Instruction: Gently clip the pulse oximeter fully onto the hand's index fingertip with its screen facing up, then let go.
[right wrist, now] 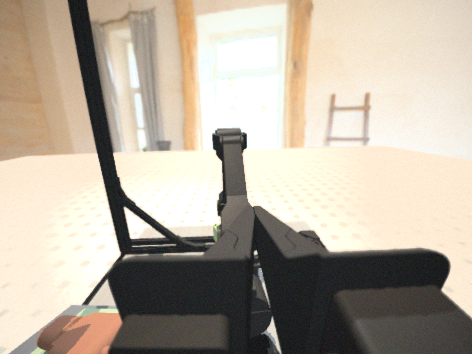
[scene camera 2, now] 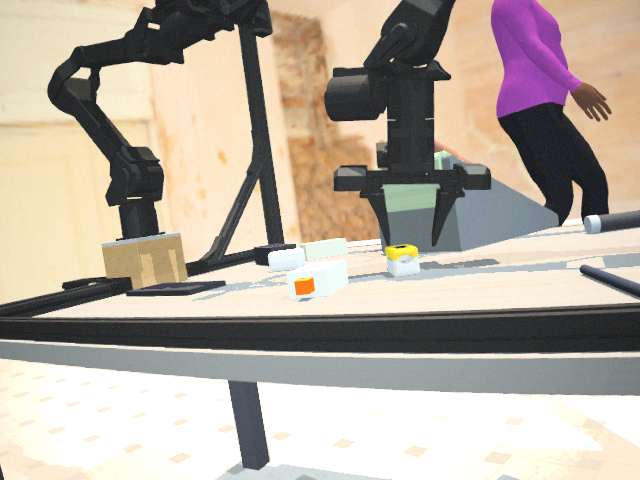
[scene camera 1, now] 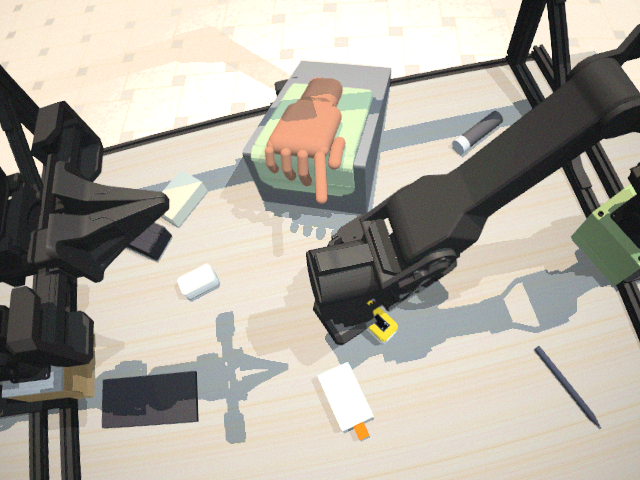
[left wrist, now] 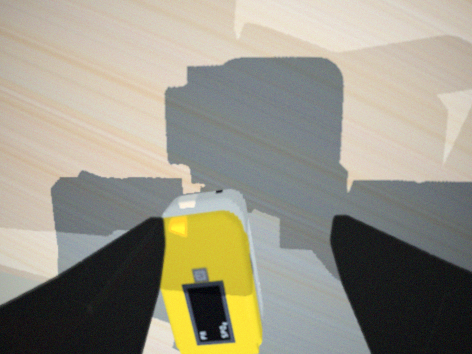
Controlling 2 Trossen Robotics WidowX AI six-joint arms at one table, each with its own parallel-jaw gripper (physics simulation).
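Frame: origin at the left arm's base, x left, y ahead, z down, level; centimetres.
Seen in the pictures: left gripper, fingertip midpoint: (scene camera 2: 411,245) (scene camera 1: 374,300) (left wrist: 249,229); right gripper, fingertip midpoint: (right wrist: 252,212) (scene camera 1: 167,200); left arm's base at its link origin: (scene camera 1: 639,221); right arm's base at its link origin: (scene camera 2: 140,237).
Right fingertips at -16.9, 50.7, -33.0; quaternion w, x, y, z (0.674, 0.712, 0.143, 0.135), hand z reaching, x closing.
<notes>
Pixels of each thing's top centre, then the offset from my right fingertips to it, as dx, dy, dz.
- pulse oximeter at its top centre: (left wrist: 204,300) (scene camera 2: 399,245) (scene camera 1: 376,319) +6.3, -12.6, +37.9
- white box with an orange tab, top centre: (scene camera 2: 314,267) (scene camera 1: 348,402) +13.6, -3.2, +38.5
- white case at its top centre: (scene camera 1: 194,277) (scene camera 2: 285,250) -13.8, +6.6, +38.1
- dark flat slab at its top centre: (scene camera 2: 173,286) (scene camera 1: 147,399) -2.0, +21.6, +40.5
- pen at its top centre: (scene camera 2: 614,275) (scene camera 1: 570,387) +28.9, -29.7, +40.4
- grey cylinder at its top centre: (scene camera 2: 617,211) (scene camera 1: 479,126) -11.1, -45.6, +38.6
The pulse oximeter (scene camera 1: 390,331) (scene camera 2: 402,253) (left wrist: 210,255), yellow on top and white below, lies on the table with its dark screen up. My left gripper (scene camera 2: 411,246) (left wrist: 249,229) is open and points down over it; in the left wrist view the oximeter is close to the left-hand finger, with a wide gap to the other. The arm hides part of it in scene camera 1. The orange-brown hand (scene camera 1: 307,126) (right wrist: 85,332) rests palm down, its index finger (scene camera 1: 321,178) sticking out past the block's edge. My right gripper (scene camera 1: 164,201) (right wrist: 252,212) is shut and empty, raised at the picture's left.
A grey block (scene camera 1: 381,85) (scene camera 2: 501,206) with a green pad carries the hand. A white box with an orange tab (scene camera 1: 345,396) (scene camera 2: 330,277), a white case (scene camera 1: 198,281), a dark flat slab (scene camera 1: 149,399), a pen (scene camera 1: 567,387) and a grey cylinder (scene camera 1: 478,132) lie around.
</notes>
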